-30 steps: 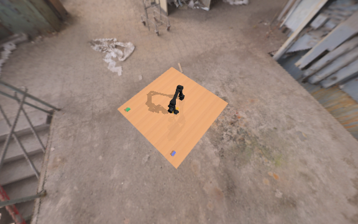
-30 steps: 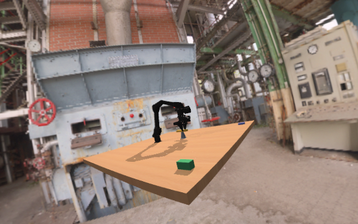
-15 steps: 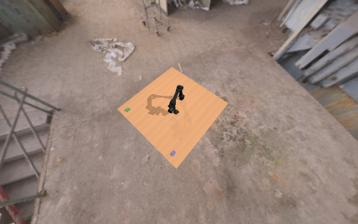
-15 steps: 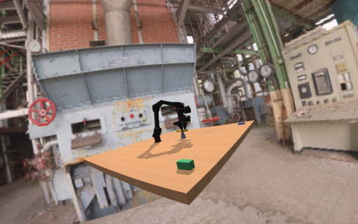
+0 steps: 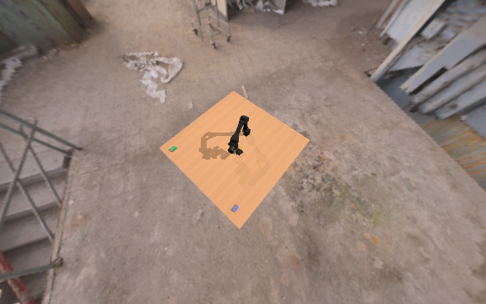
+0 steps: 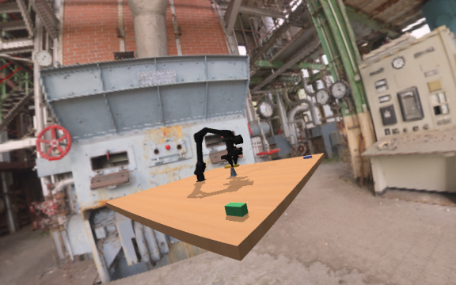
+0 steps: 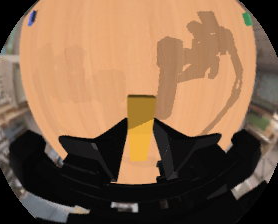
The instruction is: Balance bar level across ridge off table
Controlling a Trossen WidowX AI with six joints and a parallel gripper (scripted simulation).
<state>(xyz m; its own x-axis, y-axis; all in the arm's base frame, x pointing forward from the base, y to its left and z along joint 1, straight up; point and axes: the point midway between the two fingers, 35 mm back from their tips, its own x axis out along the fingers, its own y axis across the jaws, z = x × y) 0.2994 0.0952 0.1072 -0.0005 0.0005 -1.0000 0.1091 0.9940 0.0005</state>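
The yellow bar lies 30 mm behind my gripper tip. Round my gripper tip: small blue block: 440 mm ahead, 400 mm to the left, 60 mm below; then green block: 600 mm to the right, 440 mm ahead, 60 mm below.
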